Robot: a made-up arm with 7 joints.
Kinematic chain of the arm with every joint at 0, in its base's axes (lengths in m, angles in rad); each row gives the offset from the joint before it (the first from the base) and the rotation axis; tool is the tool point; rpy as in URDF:
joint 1: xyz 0 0 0.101 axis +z
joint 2: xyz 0 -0.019 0.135 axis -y
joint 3: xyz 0 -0.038 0.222 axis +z
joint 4: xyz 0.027 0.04 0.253 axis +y
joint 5: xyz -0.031 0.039 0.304 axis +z
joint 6: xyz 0 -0.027 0.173 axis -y
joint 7: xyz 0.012 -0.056 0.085 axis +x
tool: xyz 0 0 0 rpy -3.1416 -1.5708 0
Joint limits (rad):
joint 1: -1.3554..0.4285
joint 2: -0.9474..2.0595
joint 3: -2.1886..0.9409
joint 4: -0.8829..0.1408
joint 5: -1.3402..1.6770
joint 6: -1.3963..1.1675
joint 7: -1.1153..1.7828
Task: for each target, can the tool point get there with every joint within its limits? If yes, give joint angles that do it. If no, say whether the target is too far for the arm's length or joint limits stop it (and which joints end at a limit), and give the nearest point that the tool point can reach.
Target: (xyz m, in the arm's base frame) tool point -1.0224 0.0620 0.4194
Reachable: yes | joints -0.0824 1.4974 -0.5950 -0.0226 1.3781 -0.1736 1.1203
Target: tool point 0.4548 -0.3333 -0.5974
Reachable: no: joint limits stop it (at a limit: joint 1, joint 2, joint 4, joint 6) | nearest point -0.2666 -0.4189 -0.4657 | short by 0.738 m
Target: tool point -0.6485 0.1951 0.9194
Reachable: yes | joints -0.1670 0.4864 -0.4046 -0.7196 0.4710 -0.3129 1.2166
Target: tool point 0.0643 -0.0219 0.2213
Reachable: no: joint limits stop it (at a limit: joint 2, joint 4, joint 5, joint 6) | nearest point 0.7121 -0.2425 0.4850 | short by 0.733 m
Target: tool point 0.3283 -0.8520 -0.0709
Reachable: no: joint limits stop it (at a limit: joint 1, joint 2, joint 3, joint 4, joint 5, joint 6) | nearest point 0.4032 -0.7216 0.3464 | short by 0.444 m
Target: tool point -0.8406 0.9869 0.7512
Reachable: no: too far | nearest point -0.6348 0.7453 0.6251 | short by 0.342 m
